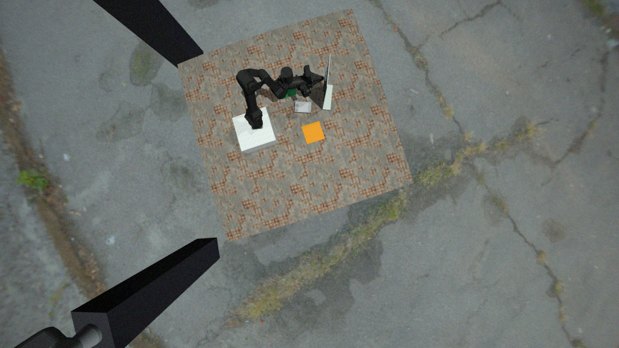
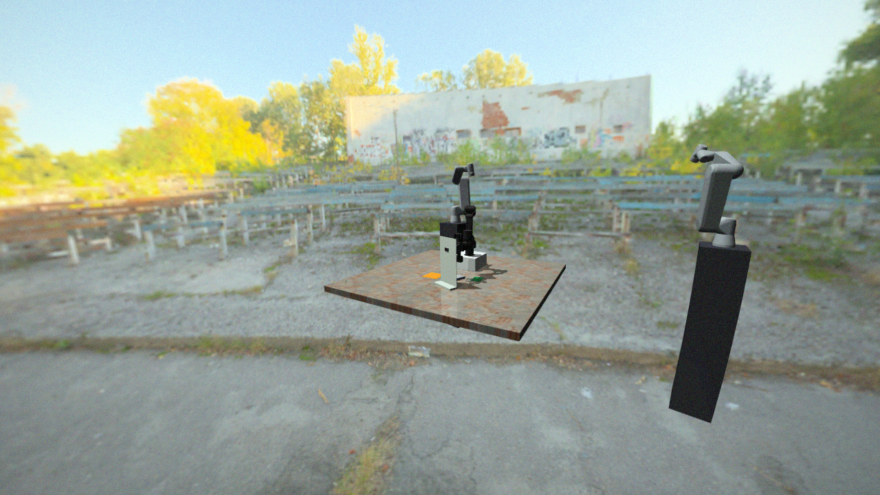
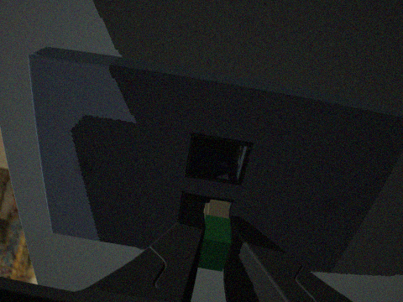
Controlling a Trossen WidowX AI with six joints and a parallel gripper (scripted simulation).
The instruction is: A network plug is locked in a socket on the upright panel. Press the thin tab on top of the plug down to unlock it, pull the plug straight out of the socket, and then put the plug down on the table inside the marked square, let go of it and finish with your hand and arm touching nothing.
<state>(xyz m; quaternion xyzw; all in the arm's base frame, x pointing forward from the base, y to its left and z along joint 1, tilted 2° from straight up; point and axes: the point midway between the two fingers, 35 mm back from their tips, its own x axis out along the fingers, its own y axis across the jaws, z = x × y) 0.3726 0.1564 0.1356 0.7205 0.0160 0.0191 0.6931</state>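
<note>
My gripper tip is 23 cm to the left of the orange marked square, 23 cm above it and 8 cm past it. Round my gripper tip: upright panel (9 cm below, 2 cm ahead, 1 cm to the right); green network plug (right at my gripper tip); grey block (22 cm below, 12 cm behind, 6 cm to the right).
</note>
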